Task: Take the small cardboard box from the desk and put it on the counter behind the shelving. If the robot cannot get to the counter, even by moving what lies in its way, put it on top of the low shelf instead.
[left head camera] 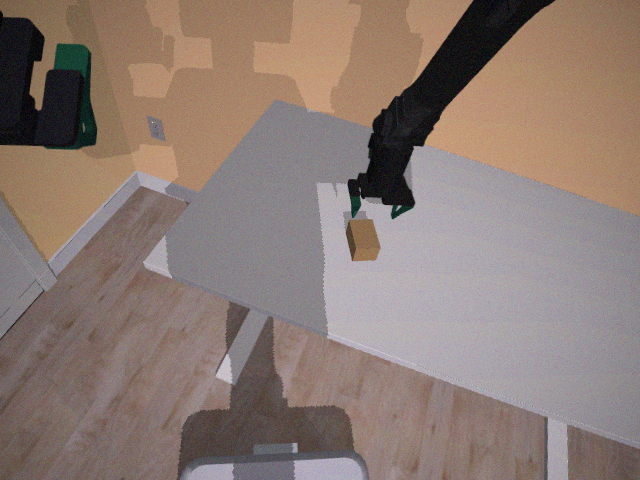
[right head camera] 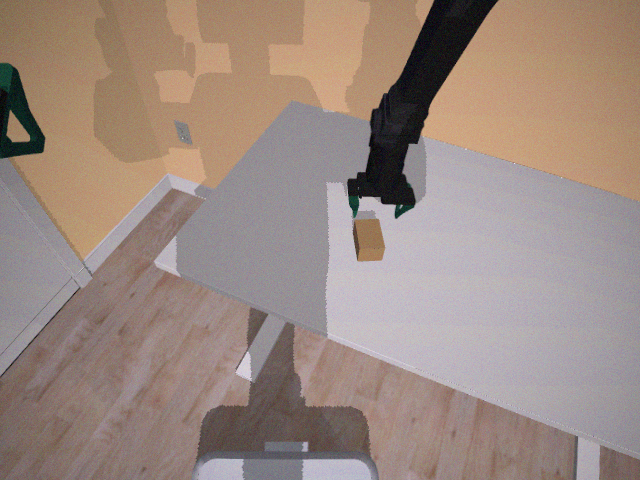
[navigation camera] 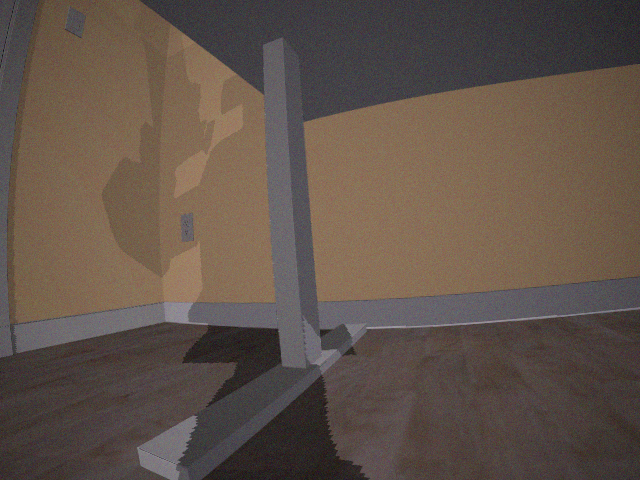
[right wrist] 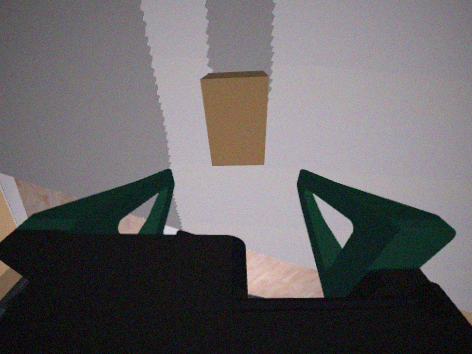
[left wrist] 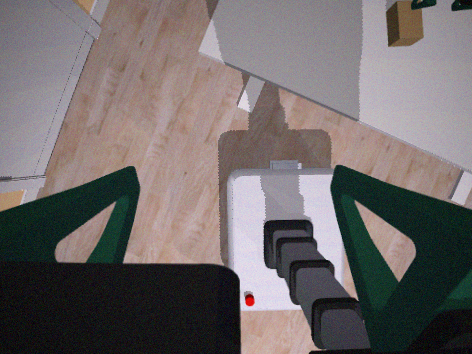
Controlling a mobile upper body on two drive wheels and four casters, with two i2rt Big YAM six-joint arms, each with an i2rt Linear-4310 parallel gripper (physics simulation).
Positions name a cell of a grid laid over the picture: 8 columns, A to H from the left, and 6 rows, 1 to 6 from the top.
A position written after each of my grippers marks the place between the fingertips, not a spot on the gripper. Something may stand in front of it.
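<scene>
Visible: my left gripper (left head camera: A2), found also in the left wrist view (left wrist: D3), and my right gripper (right head camera: E3), found also in the left head camera view (left head camera: E3) and the right wrist view (right wrist: D3). A small cardboard box (left head camera: E4) appears in the right head camera view (right head camera: E3) and the right wrist view (right wrist: D2) too; in the navigation camera view the box is out of frame. A desk (right head camera: G4) is present.
</scene>
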